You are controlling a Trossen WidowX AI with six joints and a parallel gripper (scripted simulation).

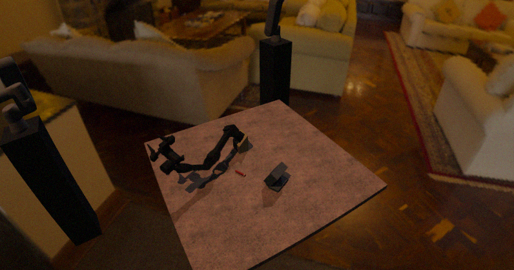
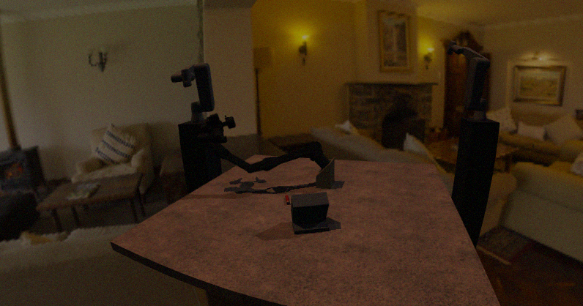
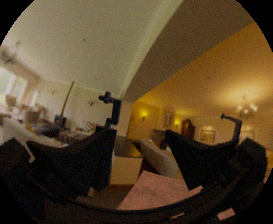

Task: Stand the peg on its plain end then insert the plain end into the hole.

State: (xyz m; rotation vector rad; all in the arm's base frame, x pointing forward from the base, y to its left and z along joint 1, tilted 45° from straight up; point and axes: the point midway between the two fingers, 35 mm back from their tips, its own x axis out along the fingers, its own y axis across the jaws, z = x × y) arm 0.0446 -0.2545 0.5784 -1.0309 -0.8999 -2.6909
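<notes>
The red peg is 250 mm ahead of my gripper tip, 450 mm to the left of it and 350 mm below it. The rest, counted from my gripper tip: sloped panel (440 mm ahead, 590 mm to the left, 280 mm below).
</notes>
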